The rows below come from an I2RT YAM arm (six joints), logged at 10 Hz.
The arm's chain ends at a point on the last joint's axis. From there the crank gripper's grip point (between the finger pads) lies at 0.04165 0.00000 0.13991 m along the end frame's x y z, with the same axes.
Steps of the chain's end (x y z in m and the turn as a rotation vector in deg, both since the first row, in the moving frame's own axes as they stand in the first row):
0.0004, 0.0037, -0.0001, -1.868, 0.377, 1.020
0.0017, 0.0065, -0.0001, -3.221, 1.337, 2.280
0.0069, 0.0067, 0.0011, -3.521, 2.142, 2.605
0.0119, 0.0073, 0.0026, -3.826, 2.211, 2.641
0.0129, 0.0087, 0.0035, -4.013, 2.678, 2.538
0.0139, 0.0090, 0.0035, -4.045, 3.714, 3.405
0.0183, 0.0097, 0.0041, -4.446, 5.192, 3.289
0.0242, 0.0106, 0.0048, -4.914, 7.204, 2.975
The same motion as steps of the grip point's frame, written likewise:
0.0013, 0.0090, -0.0005, -1.868, 0.377, 1.020
0.0048, 0.0161, -0.0014, -3.221, 1.337, 2.280
0.0119, 0.0172, -0.0009, -3.521, 2.142, 2.605
0.0170, 0.0186, 0.0005, -3.826, 2.211, 2.641
0.0191, 0.0204, 0.0010, -4.013, 2.678, 2.538
0.0225, 0.0215, 0.0001, -4.045, 3.714, 3.405
0.0304, 0.0231, -0.0008, -4.446, 5.192, 3.289
0.0410, 0.0249, -0.0021, -4.914, 7.204, 2.975

